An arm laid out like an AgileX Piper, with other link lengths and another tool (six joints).
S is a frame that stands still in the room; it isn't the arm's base.
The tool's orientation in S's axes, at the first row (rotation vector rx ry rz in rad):
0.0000 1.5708 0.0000
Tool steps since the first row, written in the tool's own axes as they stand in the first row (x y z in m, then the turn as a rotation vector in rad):
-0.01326 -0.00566 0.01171 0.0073 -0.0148 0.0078
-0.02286 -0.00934 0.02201 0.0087 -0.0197 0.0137
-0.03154 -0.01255 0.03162 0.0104 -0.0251 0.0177
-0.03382 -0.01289 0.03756 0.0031 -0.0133 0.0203
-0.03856 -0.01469 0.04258 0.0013 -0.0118 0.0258
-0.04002 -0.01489 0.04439 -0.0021 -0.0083 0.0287
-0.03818 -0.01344 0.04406 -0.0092 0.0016 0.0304
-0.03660 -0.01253 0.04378 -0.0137 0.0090 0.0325
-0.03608 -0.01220 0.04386 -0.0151 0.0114 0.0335
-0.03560 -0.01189 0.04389 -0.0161 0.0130 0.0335
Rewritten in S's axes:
0.01171 -0.00566 0.01326 0.0078 -0.0148 -0.0073
0.02201 -0.00934 0.02286 0.0137 -0.0197 -0.0087
0.03162 -0.01255 0.03154 0.0177 -0.0251 -0.0104
0.03756 -0.01289 0.03382 0.0203 -0.0133 -0.0031
0.04258 -0.01469 0.03856 0.0258 -0.0118 -0.0013
0.04439 -0.01489 0.04002 0.0287 -0.0083 0.0021
0.04406 -0.01344 0.03818 0.0304 0.0016 0.0092
0.04378 -0.01253 0.03660 0.0325 0.0090 0.0137
0.04386 -0.01220 0.03608 0.0335 0.0114 0.0151
0.04389 -0.01189 0.03560 0.0335 0.0130 0.0161

